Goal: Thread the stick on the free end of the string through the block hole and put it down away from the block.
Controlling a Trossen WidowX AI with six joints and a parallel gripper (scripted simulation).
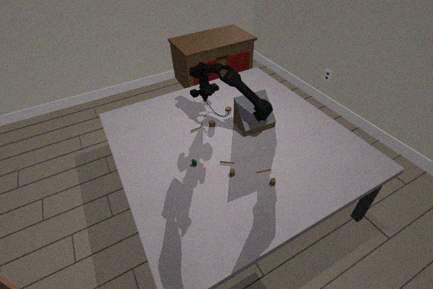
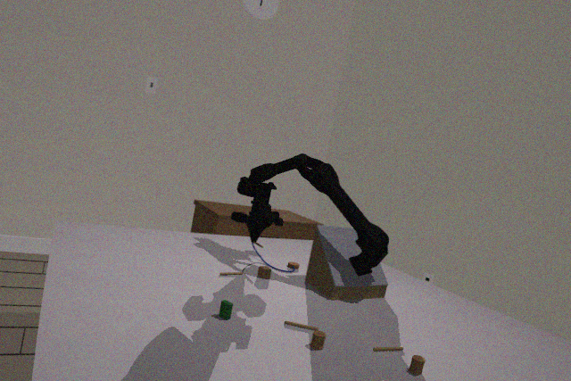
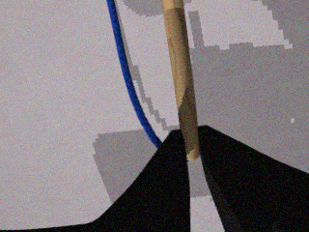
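The wooden block is 180 mm to the left of my gripper tip, 60 mm ahead of it and 40 mm below it. Also, from my gripper tip: green cube 410 mm to the left, 320 mm ahead, 40 mm below; then round wooden button 120 mm behind, 100 mm to the left, 50 mm below.
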